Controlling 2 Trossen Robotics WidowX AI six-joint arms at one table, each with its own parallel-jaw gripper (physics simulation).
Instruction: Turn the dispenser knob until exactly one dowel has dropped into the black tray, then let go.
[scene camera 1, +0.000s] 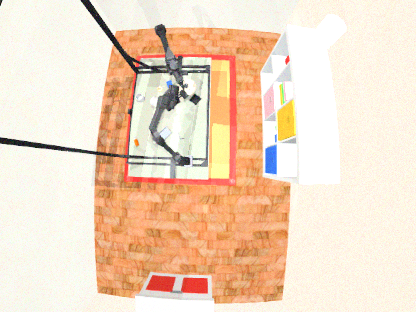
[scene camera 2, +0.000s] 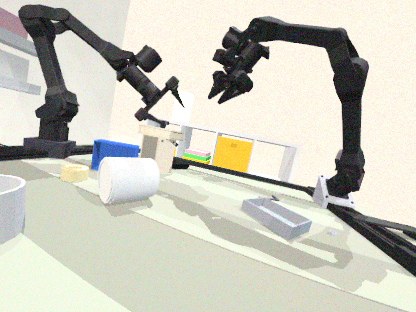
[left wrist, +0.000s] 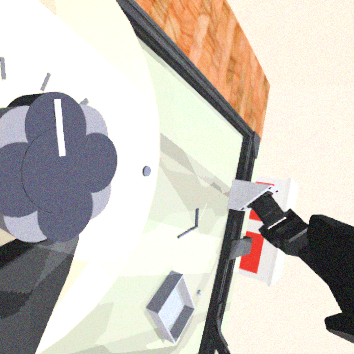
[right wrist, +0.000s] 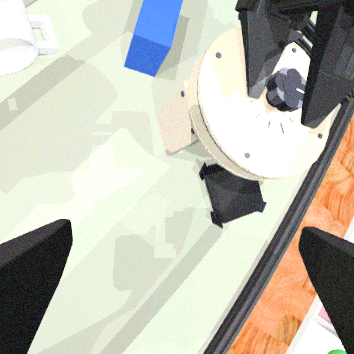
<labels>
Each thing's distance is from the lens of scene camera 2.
left gripper (scene camera 2: 175, 117): 0.60 m
right gripper (scene camera 2: 212, 101): 0.54 m
white mug (scene camera 2: 120, 179): 0.29 m
</labels>
